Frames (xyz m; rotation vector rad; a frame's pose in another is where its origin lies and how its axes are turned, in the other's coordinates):
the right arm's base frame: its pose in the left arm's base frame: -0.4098 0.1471 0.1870 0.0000 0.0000 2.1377
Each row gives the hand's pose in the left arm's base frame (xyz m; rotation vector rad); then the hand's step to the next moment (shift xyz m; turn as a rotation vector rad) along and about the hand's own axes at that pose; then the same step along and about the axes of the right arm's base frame.
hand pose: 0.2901 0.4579 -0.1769 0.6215 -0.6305 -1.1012
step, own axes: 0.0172 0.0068 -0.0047 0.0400 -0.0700 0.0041
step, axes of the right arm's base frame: -0.0181 -0.0039 0.0044 -0.0338 0.0600 -0.0421
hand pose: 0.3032 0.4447 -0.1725 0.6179 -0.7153 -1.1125
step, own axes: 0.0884 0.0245 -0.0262 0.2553 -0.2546 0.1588
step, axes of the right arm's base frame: -0.0928 -0.0099 0.0197 -0.1770 0.3496 -0.0410
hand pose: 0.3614 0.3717 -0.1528 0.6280 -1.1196 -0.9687
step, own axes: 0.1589 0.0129 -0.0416 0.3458 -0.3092 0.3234
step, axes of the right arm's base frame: -0.1485 0.0206 0.0683 -0.1731 0.5382 0.0107
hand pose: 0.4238 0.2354 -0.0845 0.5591 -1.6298 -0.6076
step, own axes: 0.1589 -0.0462 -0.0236 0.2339 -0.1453 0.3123
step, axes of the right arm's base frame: -0.1209 0.0738 0.0887 -0.0206 0.4140 0.0391
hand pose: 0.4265 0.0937 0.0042 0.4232 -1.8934 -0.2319
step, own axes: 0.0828 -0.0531 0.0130 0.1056 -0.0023 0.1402
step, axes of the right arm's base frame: -0.0541 0.0680 0.0478 0.0453 0.1646 0.0407
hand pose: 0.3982 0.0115 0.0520 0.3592 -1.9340 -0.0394
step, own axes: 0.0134 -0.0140 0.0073 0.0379 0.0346 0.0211
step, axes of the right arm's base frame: -0.0109 0.0164 0.0065 0.0383 0.0232 0.0328
